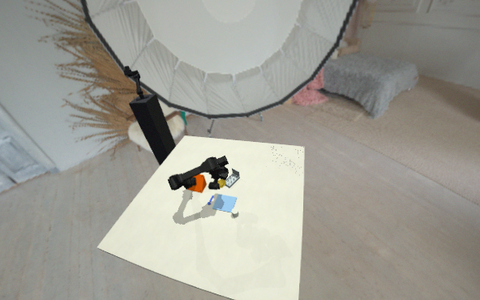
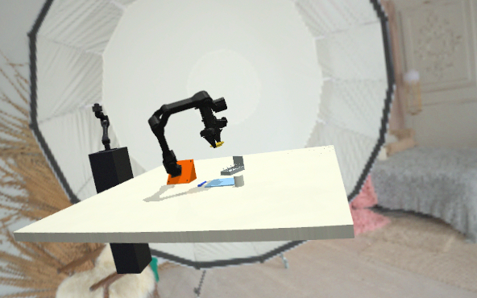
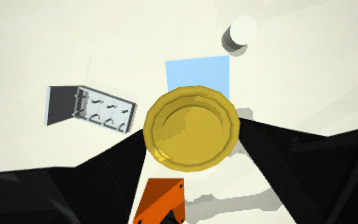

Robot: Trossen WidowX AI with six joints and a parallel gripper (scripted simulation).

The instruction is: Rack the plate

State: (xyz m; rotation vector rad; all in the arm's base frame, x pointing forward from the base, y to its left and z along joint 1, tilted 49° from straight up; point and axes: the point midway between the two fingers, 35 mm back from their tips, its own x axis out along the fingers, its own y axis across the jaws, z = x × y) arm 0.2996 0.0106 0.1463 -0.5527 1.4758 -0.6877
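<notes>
The grey dish rack lies 180 mm to the left of my gripper tip, 160 mm below it and 10 mm ahead of it. From my gripper tip the other things lie so: yellow plate (10 mm above); light blue mat (180 mm below, 30 mm to the right, 10 mm ahead); white cup (150 mm below, 110 mm to the right, 100 mm ahead).
</notes>
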